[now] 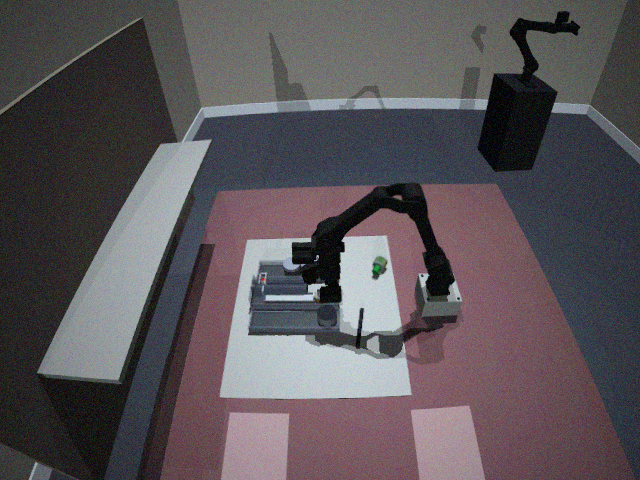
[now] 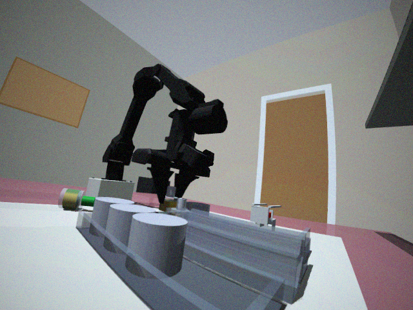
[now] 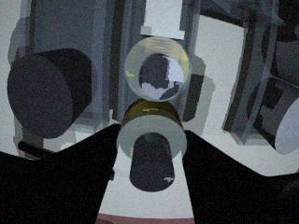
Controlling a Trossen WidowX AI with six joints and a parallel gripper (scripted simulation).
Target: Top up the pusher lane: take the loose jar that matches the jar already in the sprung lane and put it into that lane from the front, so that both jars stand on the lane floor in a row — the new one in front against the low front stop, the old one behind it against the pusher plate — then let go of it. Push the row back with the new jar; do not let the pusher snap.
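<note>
Right now my gripper tip is 11 cm to the right of the black bar, 7 cm past it and 4 cm above it.
</note>
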